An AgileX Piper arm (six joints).
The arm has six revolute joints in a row. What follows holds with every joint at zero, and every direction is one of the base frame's. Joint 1 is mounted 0.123 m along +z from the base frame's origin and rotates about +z. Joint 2 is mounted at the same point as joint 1 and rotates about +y. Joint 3 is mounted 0.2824 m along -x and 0.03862 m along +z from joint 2 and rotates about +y. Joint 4 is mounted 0.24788 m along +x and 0.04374 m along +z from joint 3 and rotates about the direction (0.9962, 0, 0.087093). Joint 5 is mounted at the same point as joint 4 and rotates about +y. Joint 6 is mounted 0.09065 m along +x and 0.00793 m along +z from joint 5 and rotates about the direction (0.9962, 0, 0.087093). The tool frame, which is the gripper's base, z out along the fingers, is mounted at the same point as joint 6; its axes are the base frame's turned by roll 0, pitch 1.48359 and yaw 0 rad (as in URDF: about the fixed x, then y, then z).
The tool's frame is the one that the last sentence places.
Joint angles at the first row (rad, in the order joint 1, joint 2, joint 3, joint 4, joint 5, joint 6):
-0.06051, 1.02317, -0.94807, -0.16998, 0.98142, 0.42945
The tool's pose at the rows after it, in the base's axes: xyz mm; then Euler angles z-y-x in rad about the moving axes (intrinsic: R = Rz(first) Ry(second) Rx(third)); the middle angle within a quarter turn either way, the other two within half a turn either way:
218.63 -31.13 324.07 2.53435 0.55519 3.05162
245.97 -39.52 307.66 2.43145 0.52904 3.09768
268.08 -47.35 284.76 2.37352 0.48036 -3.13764
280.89 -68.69 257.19 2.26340 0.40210 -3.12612
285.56 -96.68 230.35 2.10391 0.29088 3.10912
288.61 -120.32 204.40 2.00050 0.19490 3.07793
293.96 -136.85 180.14 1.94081 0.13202 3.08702
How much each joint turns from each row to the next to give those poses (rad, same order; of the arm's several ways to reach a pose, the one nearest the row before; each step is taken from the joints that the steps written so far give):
-0.00001, 0.13950, -0.05405, -0.06826, -0.00001, 0.17212
0.00000, 0.12412, -0.03538, -0.09423, -0.00698, 0.16320
-0.01443, 0.11526, -0.02056, -0.03795, -0.00601, 0.08741
-0.07961, 0.10157, -0.00379, 0.03019, -0.02232, 0.03731
-0.11909, 0.08637, -0.00001, 0.11635, -0.03911, -0.01165
-0.09536, 0.08507, -0.00230, 0.10643, -0.04111, -0.04396
-0.05163, 0.08962, -0.01777, 0.04557, -0.02171, -0.01310

